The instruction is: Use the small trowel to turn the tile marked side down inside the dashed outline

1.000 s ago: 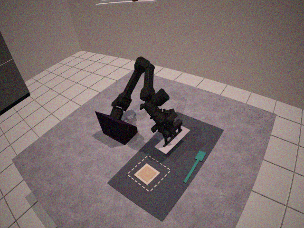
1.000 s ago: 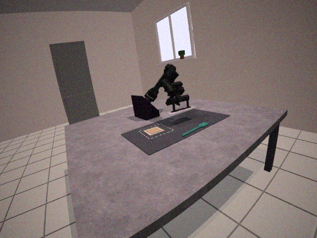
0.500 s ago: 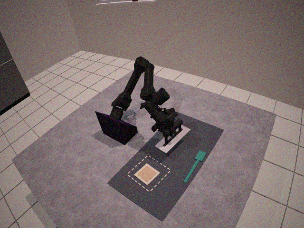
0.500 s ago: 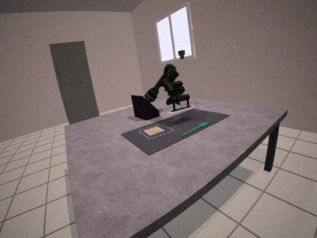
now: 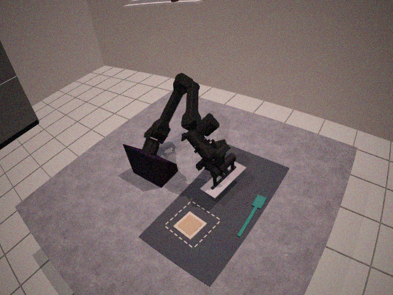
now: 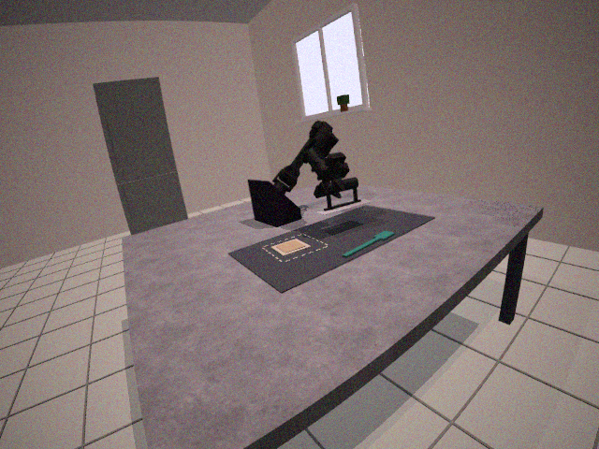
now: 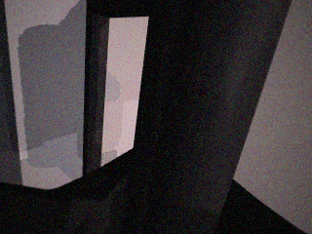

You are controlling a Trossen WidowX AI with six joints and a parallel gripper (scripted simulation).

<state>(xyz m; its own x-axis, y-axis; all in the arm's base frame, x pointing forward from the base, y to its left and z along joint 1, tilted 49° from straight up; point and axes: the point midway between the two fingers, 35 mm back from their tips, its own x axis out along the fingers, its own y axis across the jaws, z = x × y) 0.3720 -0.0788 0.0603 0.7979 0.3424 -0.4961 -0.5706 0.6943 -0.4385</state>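
Now: the dark mat 15 cm below my gripper tip, 3 cm to the right of it and 1 cm behind it. Also, from my gripper tip: teal trowel: 13 cm below, 13 cm ahead, 3 cm to the right; cream tile: 19 cm to the right, 13 cm below, 6 cm behind.
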